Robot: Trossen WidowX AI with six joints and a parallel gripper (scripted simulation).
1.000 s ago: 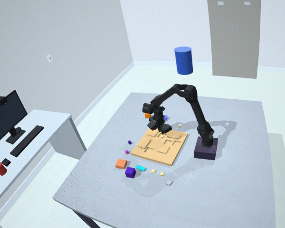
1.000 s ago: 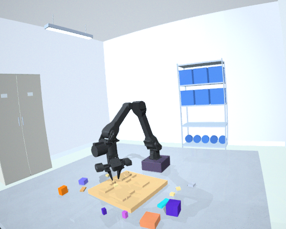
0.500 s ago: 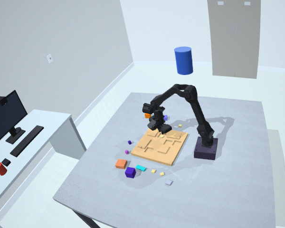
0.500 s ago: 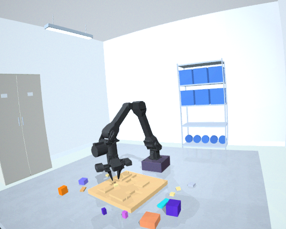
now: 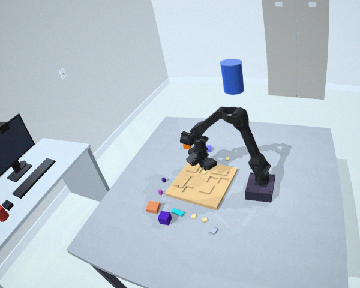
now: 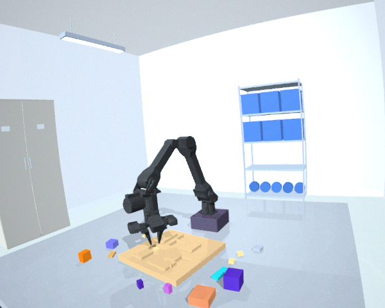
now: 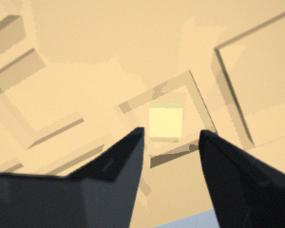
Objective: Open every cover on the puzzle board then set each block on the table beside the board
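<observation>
Now: gripper tip 6 cm to the right of the puzzle board, 2 cm past it and 2 cm above it. From my gripper tip the other things lie so: purple block 18 cm ahead, 14 cm to the left, 3 cm below; then lilac block 20 cm to the right, 8 cm ahead, 3 cm below; then magenta block 22 cm to the left, 15 cm ahead, 2 cm below.
</observation>
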